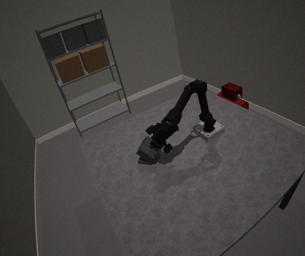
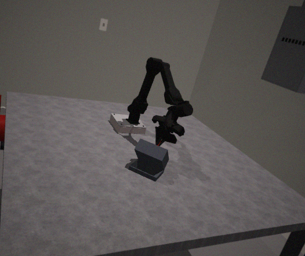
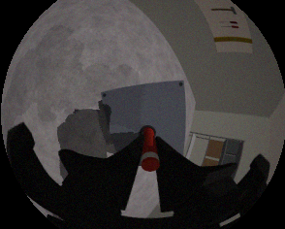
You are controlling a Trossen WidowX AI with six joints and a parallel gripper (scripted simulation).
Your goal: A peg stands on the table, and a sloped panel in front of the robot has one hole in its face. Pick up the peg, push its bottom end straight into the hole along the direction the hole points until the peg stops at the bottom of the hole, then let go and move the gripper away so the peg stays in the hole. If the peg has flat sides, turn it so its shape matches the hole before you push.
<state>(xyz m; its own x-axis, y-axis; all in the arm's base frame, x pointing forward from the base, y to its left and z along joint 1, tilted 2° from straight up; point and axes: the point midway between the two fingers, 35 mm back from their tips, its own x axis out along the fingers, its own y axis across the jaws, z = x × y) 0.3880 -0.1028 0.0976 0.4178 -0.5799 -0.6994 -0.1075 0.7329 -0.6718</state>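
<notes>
The red peg lies 10 mm behind my gripper tip, 10 mm to the left of it and 10 mm above it. Also, from my gripper tip: panel block (20 mm ahead, 30 mm to the right, 30 mm below).
</notes>
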